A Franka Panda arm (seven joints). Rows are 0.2 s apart.
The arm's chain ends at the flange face. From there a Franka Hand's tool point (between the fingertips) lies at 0.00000 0.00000 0.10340 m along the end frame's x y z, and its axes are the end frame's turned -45 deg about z.
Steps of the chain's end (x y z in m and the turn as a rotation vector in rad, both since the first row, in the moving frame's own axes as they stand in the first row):
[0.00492, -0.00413, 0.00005, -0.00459, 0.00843, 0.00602]
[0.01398, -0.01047, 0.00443, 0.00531, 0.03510, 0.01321]
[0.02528, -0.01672, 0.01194, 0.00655, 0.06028, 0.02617]
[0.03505, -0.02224, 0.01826, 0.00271, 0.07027, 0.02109]
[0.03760, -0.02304, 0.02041, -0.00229, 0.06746, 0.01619]
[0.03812, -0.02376, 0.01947, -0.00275, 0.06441, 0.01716]
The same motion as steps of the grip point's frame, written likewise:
[0.00668, 0.00151, 0.00005, -0.00921, 0.00272, 0.00602]
[0.02023, 0.00468, 0.00436, -0.02106, 0.02857, 0.01321]
[0.03453, 0.01004, 0.01175, -0.03799, 0.04726, 0.02617]
[0.04579, 0.01405, 0.01800, -0.04777, 0.05160, 0.02109]
[0.04760, 0.01543, 0.02017, -0.04932, 0.04608, 0.01619]
[0.04822, 0.01510, 0.01926, -0.04749, 0.04360, 0.01716]

